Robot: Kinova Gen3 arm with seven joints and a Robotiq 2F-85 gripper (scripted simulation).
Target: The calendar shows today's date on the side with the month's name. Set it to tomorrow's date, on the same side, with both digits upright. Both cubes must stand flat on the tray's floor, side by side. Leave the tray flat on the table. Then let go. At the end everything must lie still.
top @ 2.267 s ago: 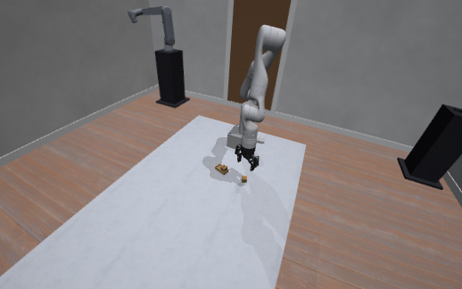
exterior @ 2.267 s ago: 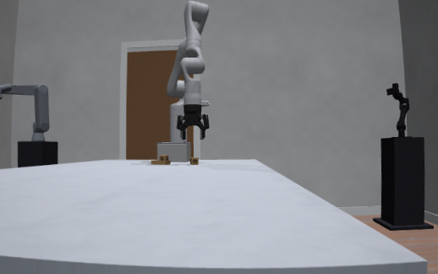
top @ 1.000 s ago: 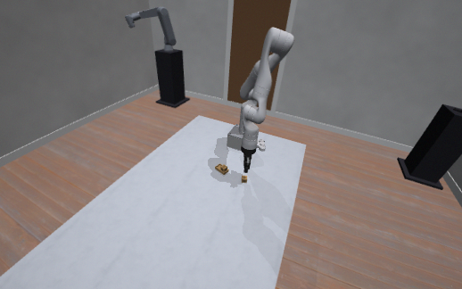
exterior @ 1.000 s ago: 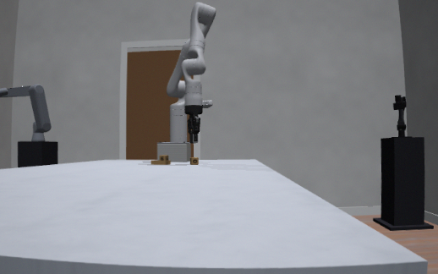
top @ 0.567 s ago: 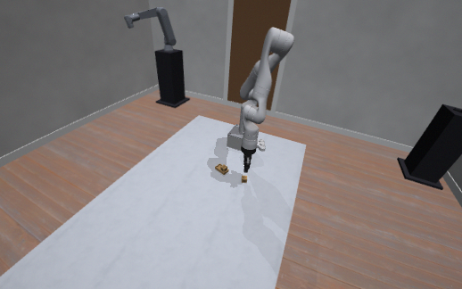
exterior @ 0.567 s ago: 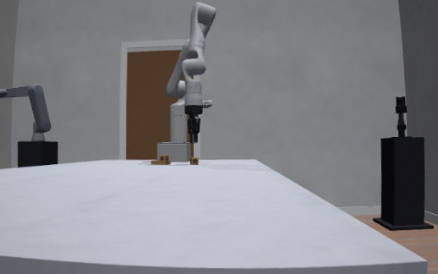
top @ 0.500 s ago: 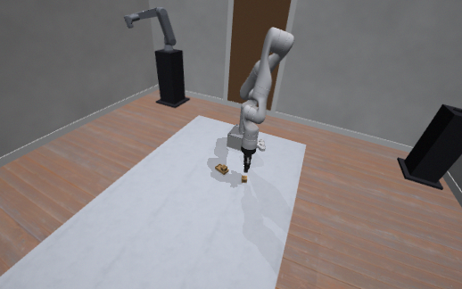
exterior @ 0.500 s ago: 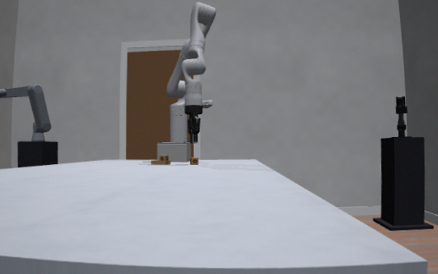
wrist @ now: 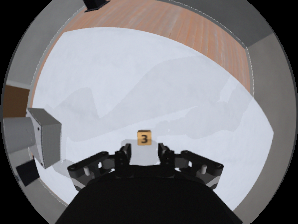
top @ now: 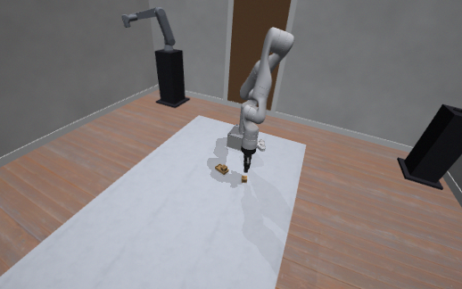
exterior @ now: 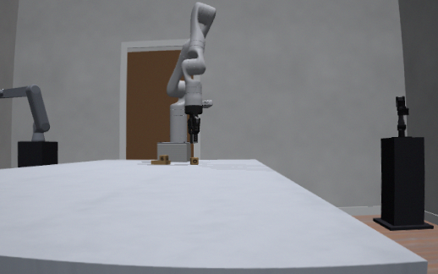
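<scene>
Right now my hand is 9 cm above the wooden digit cube. Round my hand: wooden calendar tray (15 cm to the right, 10 cm below, 2 cm behind).
</scene>
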